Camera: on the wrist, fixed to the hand. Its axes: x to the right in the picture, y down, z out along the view.
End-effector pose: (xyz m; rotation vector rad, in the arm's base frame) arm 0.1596 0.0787 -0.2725 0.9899 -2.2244 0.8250
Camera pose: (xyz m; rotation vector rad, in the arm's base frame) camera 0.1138 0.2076 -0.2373 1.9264 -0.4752 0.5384
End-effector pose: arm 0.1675 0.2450 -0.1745 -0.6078 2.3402 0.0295
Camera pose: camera 0.0639 0.3121 -0.1058 -2.1579 1.5563 -1.2756
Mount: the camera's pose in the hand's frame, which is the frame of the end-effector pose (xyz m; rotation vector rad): -0.0062 0.0946 -0.1047 0.3605 0.4700 -1.5496
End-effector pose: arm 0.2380 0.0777 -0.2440 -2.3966 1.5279 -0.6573
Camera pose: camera 0.1097 0.0476 -0.1933 2.5634 0.6779 1.4630
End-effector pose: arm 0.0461 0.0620 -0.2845 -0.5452 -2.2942 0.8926
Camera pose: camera 0.1348 0.1716 -0.2927 0.9905 -1.3826 0.2571
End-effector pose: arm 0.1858 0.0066 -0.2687 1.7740 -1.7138 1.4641
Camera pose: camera 0.0575 0.0656 -0.2671 1.8111 0.3239 1.1552
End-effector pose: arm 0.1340 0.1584 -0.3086 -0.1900 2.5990 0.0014
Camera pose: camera 0.0732 0.2489 -0.2188 2.0838 -2.0483 1.0947
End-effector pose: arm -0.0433 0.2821 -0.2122 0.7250 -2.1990 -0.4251
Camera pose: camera 0.0050 0.3527 -0.0998 2.3681 -0.8937 -0.4808
